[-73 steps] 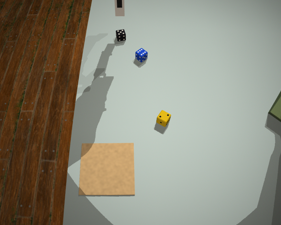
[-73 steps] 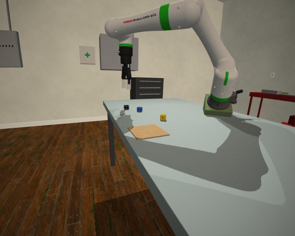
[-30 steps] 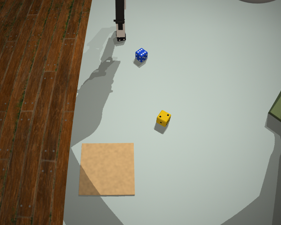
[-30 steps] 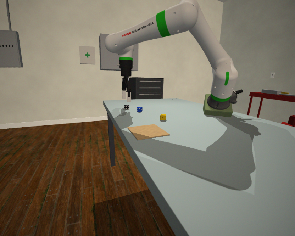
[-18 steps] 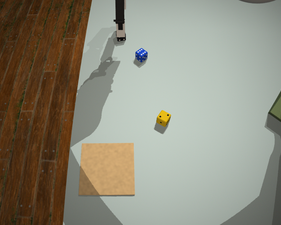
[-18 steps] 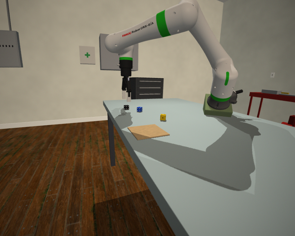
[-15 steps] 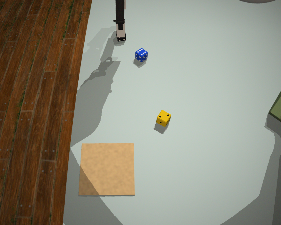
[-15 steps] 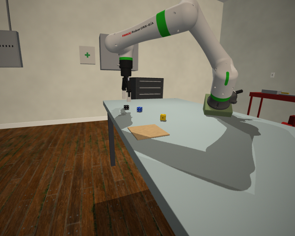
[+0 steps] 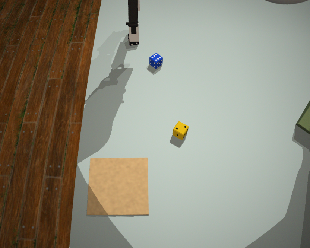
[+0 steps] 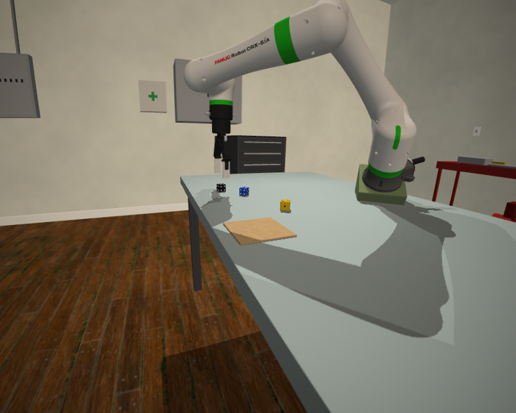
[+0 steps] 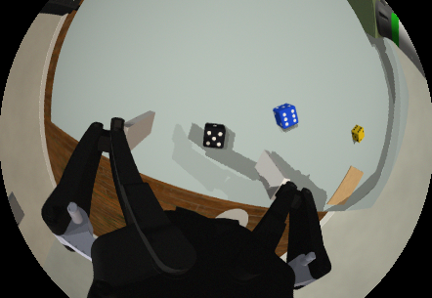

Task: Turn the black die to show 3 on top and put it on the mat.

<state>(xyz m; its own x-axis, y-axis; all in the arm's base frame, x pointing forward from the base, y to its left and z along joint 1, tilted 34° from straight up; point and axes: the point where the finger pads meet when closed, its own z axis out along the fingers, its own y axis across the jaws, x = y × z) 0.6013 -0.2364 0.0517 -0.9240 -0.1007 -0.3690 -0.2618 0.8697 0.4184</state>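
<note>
Now: hand 9 cm past the blue die, 9 cm to the right of it and 6 cm above it. Also, from my hand: black die 1 cm to the left, 6 cm below; yellow die 21 cm behind, 30 cm to the left, 6 cm below; tan mat 10 cm behind, 47 cm to the left, 7 cm below.
</note>
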